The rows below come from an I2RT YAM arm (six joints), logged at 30 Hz.
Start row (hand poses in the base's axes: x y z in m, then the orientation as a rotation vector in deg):
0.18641 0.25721 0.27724 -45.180 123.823 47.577
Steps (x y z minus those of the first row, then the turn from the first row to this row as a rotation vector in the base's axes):
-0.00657 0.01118 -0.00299 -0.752 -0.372 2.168
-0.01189 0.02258 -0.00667 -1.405 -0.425 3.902
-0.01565 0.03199 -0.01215 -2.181 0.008 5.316
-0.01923 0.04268 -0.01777 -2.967 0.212 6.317
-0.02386 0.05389 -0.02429 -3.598 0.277 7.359
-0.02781 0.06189 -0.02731 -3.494 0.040 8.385
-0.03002 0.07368 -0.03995 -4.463 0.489 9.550
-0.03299 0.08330 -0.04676 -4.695 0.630 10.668
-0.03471 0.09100 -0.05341 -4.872 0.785 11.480
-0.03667 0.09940 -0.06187 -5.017 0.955 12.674
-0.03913 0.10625 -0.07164 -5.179 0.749 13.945
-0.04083 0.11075 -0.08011 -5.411 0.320 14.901
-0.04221 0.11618 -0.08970 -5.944 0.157 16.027
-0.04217 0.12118 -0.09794 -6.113 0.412 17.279
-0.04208 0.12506 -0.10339 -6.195 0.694 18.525
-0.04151 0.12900 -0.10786 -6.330 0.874 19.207
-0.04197 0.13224 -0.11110 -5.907 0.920 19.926
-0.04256 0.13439 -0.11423 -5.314 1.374 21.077
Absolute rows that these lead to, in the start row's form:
0.17984 0.26839 0.27425 -48.127 123.413 47.694
0.17452 0.27979 0.27057 -50.452 123.299 47.862
0.17076 0.28920 0.26509 -52.363 123.745 48.012
0.16718 0.29989 0.25947 -53.867 124.092 47.809
0.16255 0.31110 0.25295 -55.373 124.206 47.702
0.15860 0.31910 0.24993 -56.553 123.636 48.181
0.15639 0.33089 0.23729 -58.296 124.223 47.993
0.15342 0.34051 0.23048 -59.676 124.130 48.376
0.15170 0.34821 0.22383 -60.673 124.107 48.674
0.14974 0.35661 0.21537 -62.094 123.948 49.199
0.14728 0.36346 0.20560 -63.688 123.421 49.521
0.14558 0.36796 0.19713 -64.997 122.828 49.483
0.14420 0.37339 0.18754 -66.606 122.568 49.358
0.14424 0.37839 0.17930 -68.094 122.429 49.922
0.14433 0.38227 0.17385 -69.526 122.255 50.590
0.14490 0.38621 0.16938 -70.355 122.227 50.874
0.14444 0.38945 0.16614 -70.952 121.754 51.692
0.14385 0.39160 0.16301 -71.885 121.374 53.138

